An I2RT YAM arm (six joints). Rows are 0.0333 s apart.
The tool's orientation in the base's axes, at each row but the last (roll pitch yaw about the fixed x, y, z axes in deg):
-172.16, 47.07, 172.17
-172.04, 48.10, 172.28
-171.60, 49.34, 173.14
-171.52, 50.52, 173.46
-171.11, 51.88, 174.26
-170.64, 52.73, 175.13
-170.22, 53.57, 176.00
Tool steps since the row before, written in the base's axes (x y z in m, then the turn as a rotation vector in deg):
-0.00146, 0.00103, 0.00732, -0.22, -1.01, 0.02
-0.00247, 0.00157, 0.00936, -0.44, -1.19, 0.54
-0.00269, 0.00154, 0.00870, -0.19, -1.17, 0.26
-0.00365, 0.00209, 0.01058, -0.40, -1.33, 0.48
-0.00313, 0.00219, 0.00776, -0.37, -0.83, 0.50
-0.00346, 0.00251, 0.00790, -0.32, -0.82, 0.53
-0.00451, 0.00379, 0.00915, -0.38, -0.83, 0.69
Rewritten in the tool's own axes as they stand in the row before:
-0.00428, -0.00002, -0.00620, 0.04, -1.03, 0.07
-0.00519, 0.00007, -0.00832, -0.22, -1.30, -0.39
-0.00474, 0.00005, -0.00793, -0.17, -1.20, -0.03
-0.00571, 0.00021, -0.00985, -0.21, -1.42, -0.29
-0.00405, 0.00070, -0.00761, -0.22, -0.93, -0.39
-0.00407, 0.00093, -0.00795, -0.27, -0.92, -0.38
-0.00453, 0.00184, -0.00972, -0.36, -0.96, -0.51

